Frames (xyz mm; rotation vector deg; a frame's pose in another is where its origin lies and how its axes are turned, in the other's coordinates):
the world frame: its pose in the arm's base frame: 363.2 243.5 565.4 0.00 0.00 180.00
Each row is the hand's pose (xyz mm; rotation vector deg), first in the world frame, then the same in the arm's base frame.
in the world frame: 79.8 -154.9 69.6 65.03 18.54 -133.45
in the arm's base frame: 283.4 398.4 635.0 -14.38 50.43 31.52
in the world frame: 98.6 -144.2 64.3 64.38 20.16 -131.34
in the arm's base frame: 264.6 387.7 629.7 -15.80 50.46 33.57
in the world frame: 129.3 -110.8 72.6 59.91 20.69 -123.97
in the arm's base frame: 233.9 354.3 638.0 -16.90 48.95 42.27
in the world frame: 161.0 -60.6 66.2 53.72 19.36 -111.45
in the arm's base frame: 202.2 304.1 631.6 -16.93 46.98 56.74
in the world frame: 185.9 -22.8 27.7 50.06 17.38 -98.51
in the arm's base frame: 177.3 266.3 593.1 -16.24 46.78 70.69
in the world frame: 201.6 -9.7 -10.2 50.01 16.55 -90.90
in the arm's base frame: 161.6 253.2 555.2 -16.04 48.47 78.05
